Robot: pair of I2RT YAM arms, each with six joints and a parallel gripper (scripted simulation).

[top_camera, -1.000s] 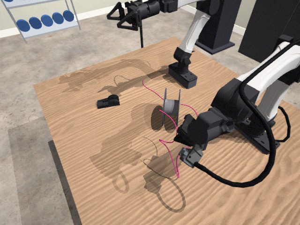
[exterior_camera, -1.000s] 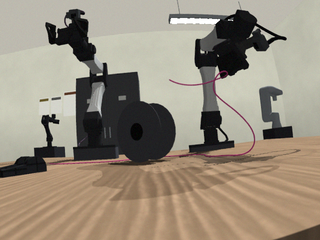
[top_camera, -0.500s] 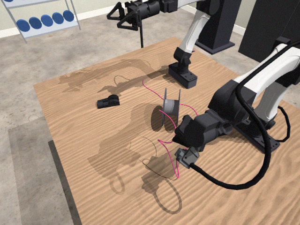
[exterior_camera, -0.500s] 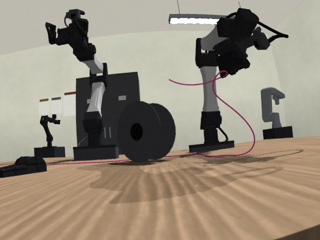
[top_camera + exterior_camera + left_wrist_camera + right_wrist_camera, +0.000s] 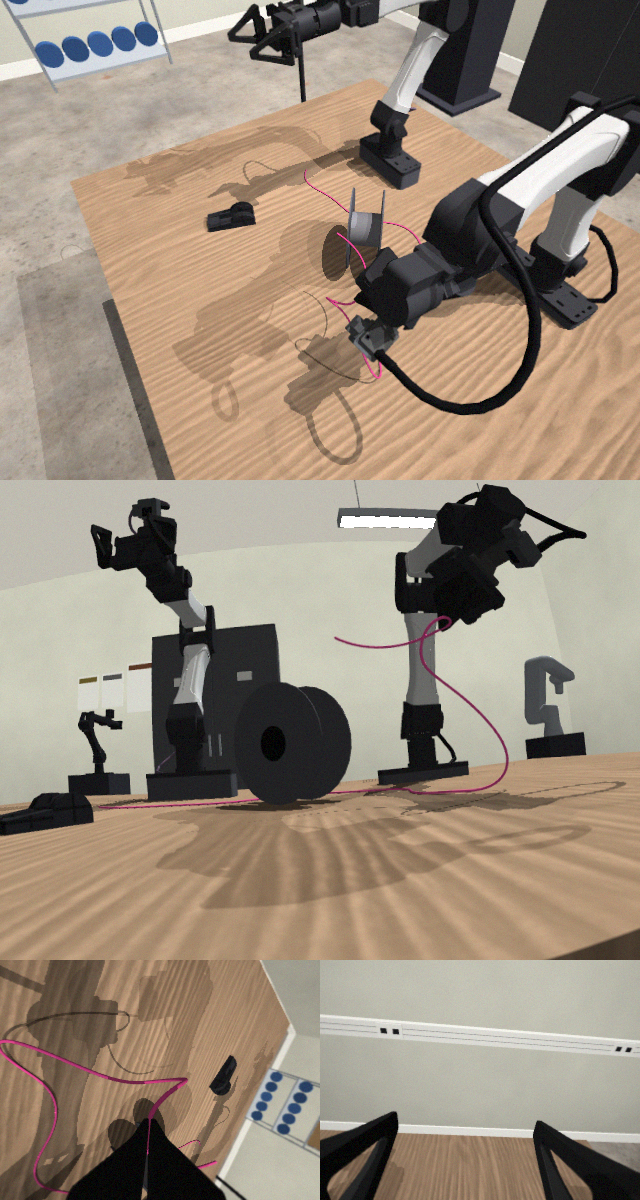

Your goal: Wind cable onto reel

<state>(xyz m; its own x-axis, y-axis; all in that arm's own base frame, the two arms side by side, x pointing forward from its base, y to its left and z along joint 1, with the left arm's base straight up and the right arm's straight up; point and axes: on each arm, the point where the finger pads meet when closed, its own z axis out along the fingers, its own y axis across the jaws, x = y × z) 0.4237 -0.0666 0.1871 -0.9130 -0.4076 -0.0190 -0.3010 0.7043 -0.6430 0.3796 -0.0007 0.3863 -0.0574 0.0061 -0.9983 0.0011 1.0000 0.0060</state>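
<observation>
My right gripper is now 120 mm past the dark grey reel, 240 mm to the right of it and 350 mm above it. Also, from my right hand: small grey tool: 70 mm ahead, 770 mm to the left, 430 mm below; small black device: 90 mm ahead, 50 mm to the right, 420 mm below.
</observation>
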